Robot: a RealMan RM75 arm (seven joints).
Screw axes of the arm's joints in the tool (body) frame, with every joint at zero. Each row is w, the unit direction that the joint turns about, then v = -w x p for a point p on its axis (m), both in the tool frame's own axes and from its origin. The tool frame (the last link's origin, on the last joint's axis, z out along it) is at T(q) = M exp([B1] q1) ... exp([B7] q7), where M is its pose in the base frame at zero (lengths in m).
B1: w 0 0 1 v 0 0 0
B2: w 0 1 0 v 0.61 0 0
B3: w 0 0 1 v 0 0 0
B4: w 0 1 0 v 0.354 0 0
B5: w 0 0 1 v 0 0 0
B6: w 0 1 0 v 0.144 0 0
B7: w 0 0 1 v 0 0 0
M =
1 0 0 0
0 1 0 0
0 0 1 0.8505
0 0 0 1
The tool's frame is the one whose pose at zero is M.
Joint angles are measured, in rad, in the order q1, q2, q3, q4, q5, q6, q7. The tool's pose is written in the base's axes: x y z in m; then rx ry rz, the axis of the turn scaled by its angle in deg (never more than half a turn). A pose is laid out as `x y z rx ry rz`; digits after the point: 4 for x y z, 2 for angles.
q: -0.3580 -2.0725 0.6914 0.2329 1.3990 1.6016 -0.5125
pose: -0.2996 0.2773 -0.0071 -122.14 -10.96 -56.21
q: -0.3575 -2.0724 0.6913 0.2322 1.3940 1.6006 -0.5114
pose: -0.2999 0.2776 -0.0066 -121.82 -11.04 -56.17
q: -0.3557 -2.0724 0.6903 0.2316 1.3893 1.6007 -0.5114
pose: -0.3005 0.2773 -0.0060 -121.45 -11.23 -56.20
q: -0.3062 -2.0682 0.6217 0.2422 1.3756 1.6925 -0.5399
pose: -0.3082 0.2616 0.0128 -115.82 -12.15 -60.29
